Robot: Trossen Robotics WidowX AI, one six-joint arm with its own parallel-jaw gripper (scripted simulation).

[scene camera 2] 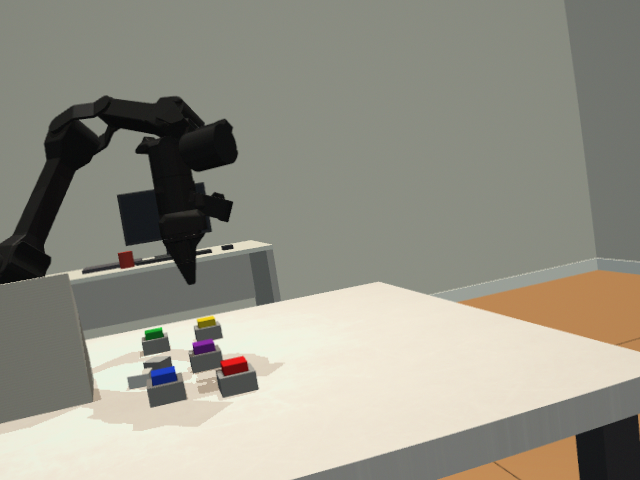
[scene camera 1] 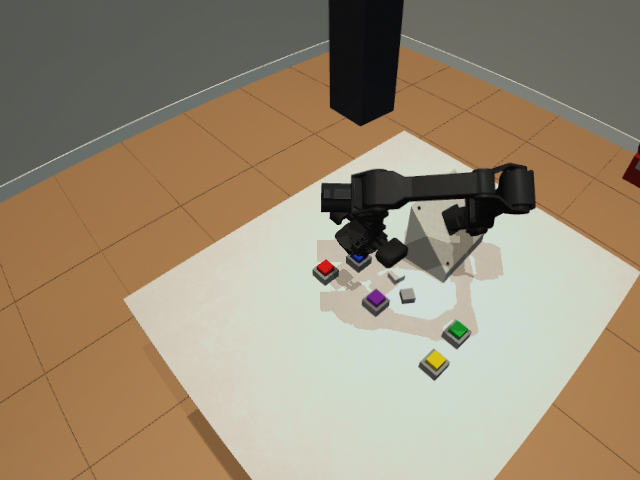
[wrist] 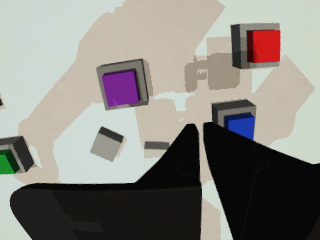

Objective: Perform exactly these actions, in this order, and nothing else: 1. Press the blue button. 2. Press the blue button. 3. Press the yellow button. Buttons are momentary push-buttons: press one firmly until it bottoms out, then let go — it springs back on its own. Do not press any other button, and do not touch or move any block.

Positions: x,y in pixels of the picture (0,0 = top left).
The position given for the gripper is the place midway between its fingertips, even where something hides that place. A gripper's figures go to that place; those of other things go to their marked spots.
Labels:
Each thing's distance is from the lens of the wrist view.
gripper (wrist: pixel 198 131): 10 cm
purple button (wrist: pixel 120 87): 19 cm
red button (wrist: pixel 262 45): 21 cm

